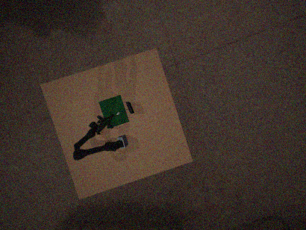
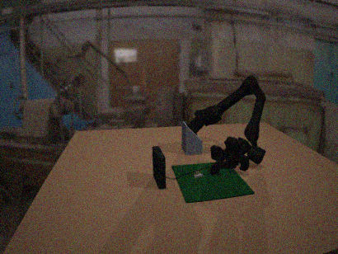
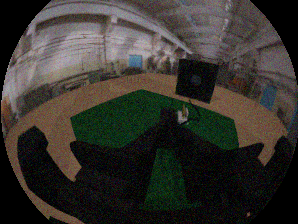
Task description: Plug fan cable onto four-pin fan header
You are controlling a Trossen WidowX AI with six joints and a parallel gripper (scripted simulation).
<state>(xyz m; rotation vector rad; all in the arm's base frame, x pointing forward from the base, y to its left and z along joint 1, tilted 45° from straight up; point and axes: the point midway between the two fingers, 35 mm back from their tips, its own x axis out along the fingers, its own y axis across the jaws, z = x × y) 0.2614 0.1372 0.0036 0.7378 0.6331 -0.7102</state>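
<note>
Now: gripper tip 1 cm above the dark plug. Also, from my gripper tip: green board 4 cm ahead, 3 cm to the right, 5 cm below; black fan 4 cm ahead, 21 cm to the right, 3 cm above; white fan header 1 cm ahead, 7 cm to the right, 3 cm below.
</note>
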